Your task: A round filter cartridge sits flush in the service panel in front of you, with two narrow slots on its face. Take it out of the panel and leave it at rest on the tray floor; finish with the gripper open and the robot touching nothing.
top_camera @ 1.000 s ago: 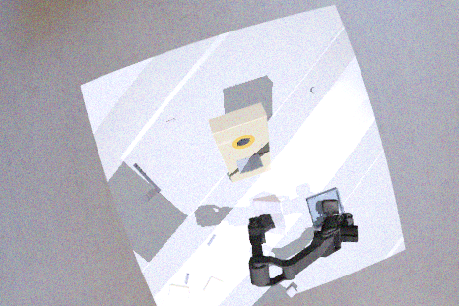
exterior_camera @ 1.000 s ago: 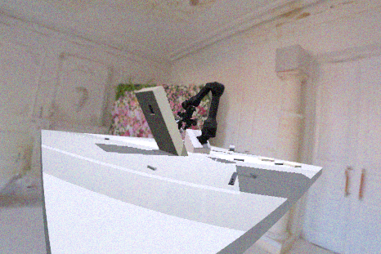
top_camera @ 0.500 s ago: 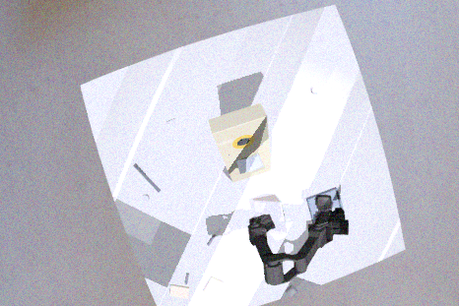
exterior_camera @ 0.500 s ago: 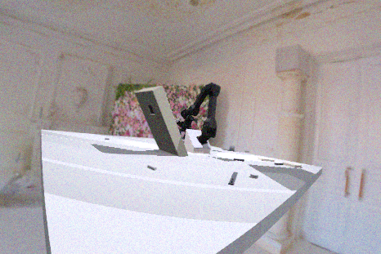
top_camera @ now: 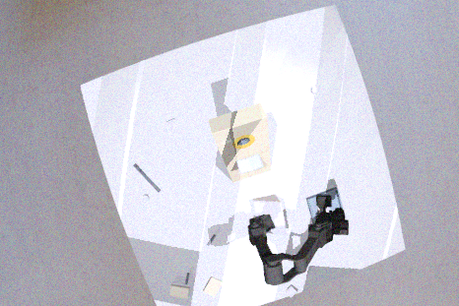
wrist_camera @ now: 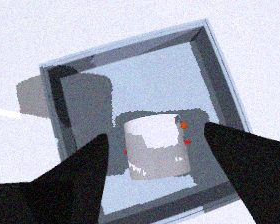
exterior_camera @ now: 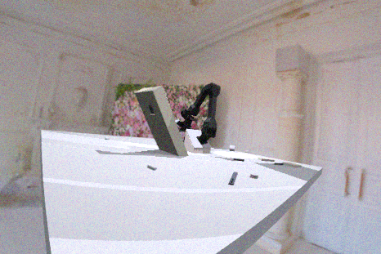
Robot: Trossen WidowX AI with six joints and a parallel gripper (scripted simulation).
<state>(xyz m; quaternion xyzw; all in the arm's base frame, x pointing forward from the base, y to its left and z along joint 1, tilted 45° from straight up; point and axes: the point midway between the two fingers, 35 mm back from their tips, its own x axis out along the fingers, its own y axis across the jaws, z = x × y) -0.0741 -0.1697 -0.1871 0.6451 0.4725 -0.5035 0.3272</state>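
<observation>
The round filter cartridge is 20 mm to the left of my gripper tip and 20 mm below it. From my gripper tip the other things lie so: cream service panel: 410 mm ahead, 240 mm to the left, 110 mm above; blue-grey square tray: 10 mm to the right, 40 mm below.
</observation>
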